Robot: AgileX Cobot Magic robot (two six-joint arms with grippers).
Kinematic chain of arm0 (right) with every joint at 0, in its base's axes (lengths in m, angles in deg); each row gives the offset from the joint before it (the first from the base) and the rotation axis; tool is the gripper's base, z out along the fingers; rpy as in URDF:
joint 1: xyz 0 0 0.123 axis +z
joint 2: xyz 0 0 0 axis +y
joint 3: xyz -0.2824 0 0.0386 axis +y
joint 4: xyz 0.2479 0 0.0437 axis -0.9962 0 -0.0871
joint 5: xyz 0 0 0 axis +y
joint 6: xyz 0.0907 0 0.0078 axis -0.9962 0 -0.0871
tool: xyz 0 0 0 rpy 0 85 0
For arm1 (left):
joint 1: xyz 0 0 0.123 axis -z
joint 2: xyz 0 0 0 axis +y
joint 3: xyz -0.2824 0 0.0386 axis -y
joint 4: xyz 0.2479 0 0.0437 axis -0.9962 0 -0.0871
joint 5: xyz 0 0 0 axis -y
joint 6: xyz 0.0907 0 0.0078 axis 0.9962 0 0.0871
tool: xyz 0 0 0 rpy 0 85 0
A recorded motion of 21 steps. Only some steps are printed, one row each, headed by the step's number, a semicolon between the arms.
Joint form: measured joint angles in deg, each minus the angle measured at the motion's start. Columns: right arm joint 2, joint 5, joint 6, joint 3, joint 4, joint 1; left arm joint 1, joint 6, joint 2, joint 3, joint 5, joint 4.
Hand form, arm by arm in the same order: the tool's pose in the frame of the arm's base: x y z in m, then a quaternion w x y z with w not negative. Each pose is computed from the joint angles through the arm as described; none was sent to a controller.
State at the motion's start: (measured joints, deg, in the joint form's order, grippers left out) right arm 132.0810 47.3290 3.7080 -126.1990 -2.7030 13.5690; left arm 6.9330 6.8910 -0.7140 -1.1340 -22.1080 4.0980
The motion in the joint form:
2: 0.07 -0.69 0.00 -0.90 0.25 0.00; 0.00 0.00 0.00 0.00 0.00 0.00
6: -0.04 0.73 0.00 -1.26 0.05 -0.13; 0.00 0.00 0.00 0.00 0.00 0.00
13: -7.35 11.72 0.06 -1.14 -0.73 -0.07; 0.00 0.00 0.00 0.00 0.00 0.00
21: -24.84 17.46 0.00 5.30 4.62 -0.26; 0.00 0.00 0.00 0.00 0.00 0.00
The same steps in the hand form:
2: 0.5158 0.1274 0.2619 0.36585 -0.13174 0.91986 0.05152; 0.0514 -0.0087 0.1725 0.59072 0.07838 0.80247 -0.03065
6: 0.5144 0.1261 0.2633 0.35806 -0.13086 0.92301 0.05221; 0.0514 -0.0087 0.1725 0.59072 0.07838 0.80247 -0.03065
13: 0.4801 0.1201 0.3169 0.32635 -0.13564 0.93371 0.05722; 0.0514 -0.0087 0.1725 0.59072 0.07838 0.80247 -0.03065
21: 0.4036 0.0926 0.4166 0.37358 -0.13817 0.91713 0.01462; 0.0514 -0.0087 0.1725 0.59072 0.07838 0.80247 -0.03065

